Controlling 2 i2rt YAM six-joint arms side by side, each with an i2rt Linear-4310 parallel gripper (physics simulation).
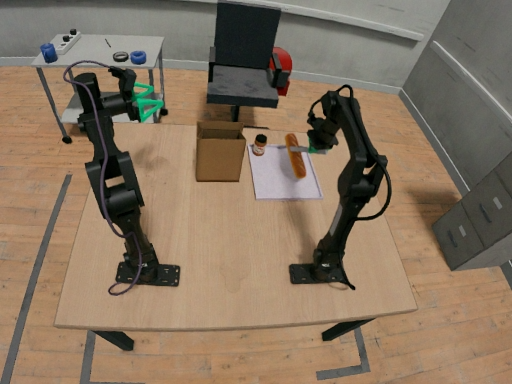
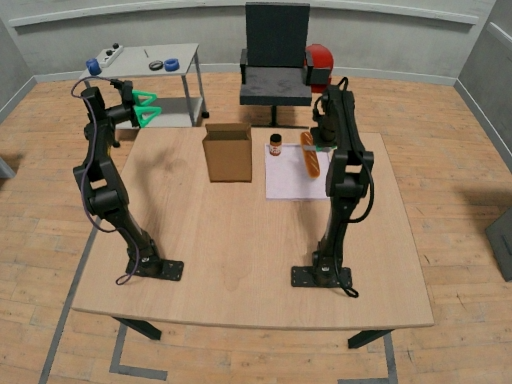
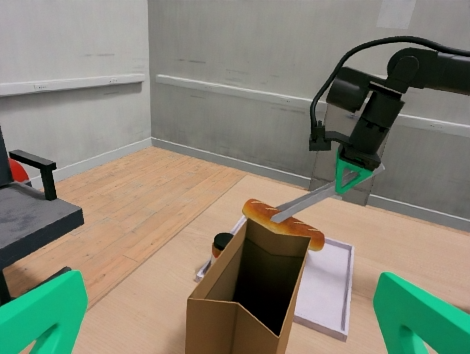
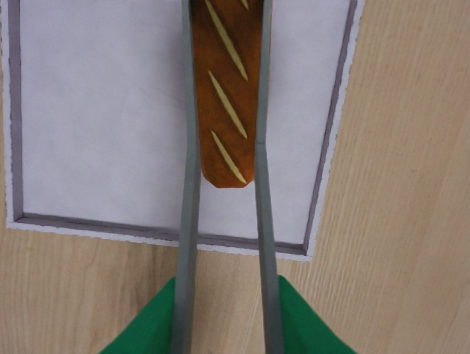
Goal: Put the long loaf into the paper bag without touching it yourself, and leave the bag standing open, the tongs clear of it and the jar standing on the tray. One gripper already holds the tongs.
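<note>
The brown paper bag (image 1: 218,160) (image 2: 230,160) (image 3: 210,325) stands upright with its mouth open, at the left of the tray (image 1: 275,185) (image 2: 287,187) (image 3: 325,290) (image 4: 100,125). The jar (image 1: 259,145) (image 2: 275,145) (image 3: 222,241) stands upright on the tray's back left corner. My right gripper (image 1: 312,145) (image 2: 327,148) (image 4: 227,291) is shut on the tongs (image 1: 299,149) (image 2: 310,148) (image 3: 310,200) (image 4: 189,200). Their blades grip the long loaf (image 1: 297,162) (image 2: 311,160) (image 3: 300,231) (image 4: 227,100) from both sides, above the tray. My left gripper (image 1: 157,96) (image 2: 158,102) is open and empty, high at the back left of the bag.
A side table (image 1: 95,50) (image 2: 135,52) with a blue mug, tape rolls and a power strip stands behind the left arm. An office chair (image 1: 242,85) (image 2: 276,82) stands behind the table's back edge. A grey cabinet (image 1: 480,215) stands on the floor at the right.
</note>
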